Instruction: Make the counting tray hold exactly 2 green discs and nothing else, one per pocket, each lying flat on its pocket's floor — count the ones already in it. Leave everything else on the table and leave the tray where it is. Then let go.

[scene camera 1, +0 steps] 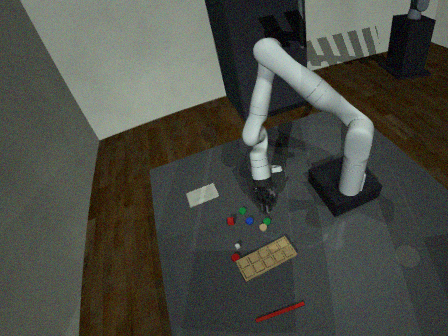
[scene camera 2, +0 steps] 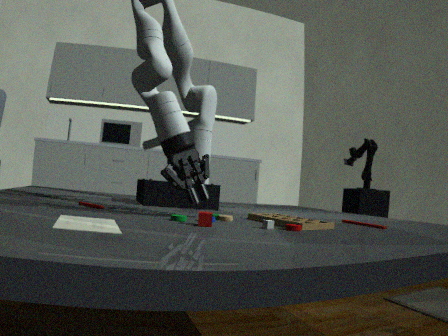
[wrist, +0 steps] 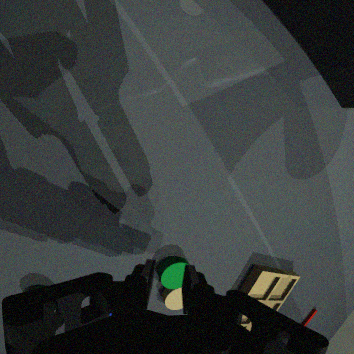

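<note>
The wooden counting tray (scene camera 1: 271, 267) (scene camera 2: 320, 226) (wrist: 252, 276) lies flat; no disc shows in its pockets in scene camera 1. One green disc (scene camera 1: 267, 221) (wrist: 174, 276) lies on the table beside a tan disc (scene camera 1: 263, 227) (scene camera 2: 226, 218) (wrist: 175, 300). A second green disc (scene camera 1: 242, 211) (scene camera 2: 178, 218) lies farther left, apart from the tray. My gripper (scene camera 1: 268, 210) (scene camera 2: 199, 201) (wrist: 168, 273) is partly open with nothing between its fingers. Its fingertips hang above the table near the first green disc, which shows between them in the wrist view. The fingers hide part of the tray there.
A blue disc (scene camera 1: 249, 220) and a red cube (scene camera 1: 230, 221) (scene camera 2: 205, 219) lie near the green discs. A white cube (scene camera 1: 237, 246) (scene camera 2: 268, 224) and a red disc (scene camera 1: 235, 257) (scene camera 2: 293, 227) are by the tray's left end. A red bar (scene camera 1: 280, 312) (scene camera 2: 364, 224) and white card (scene camera 1: 202, 195) (scene camera 2: 87, 224) lie farther out.
</note>
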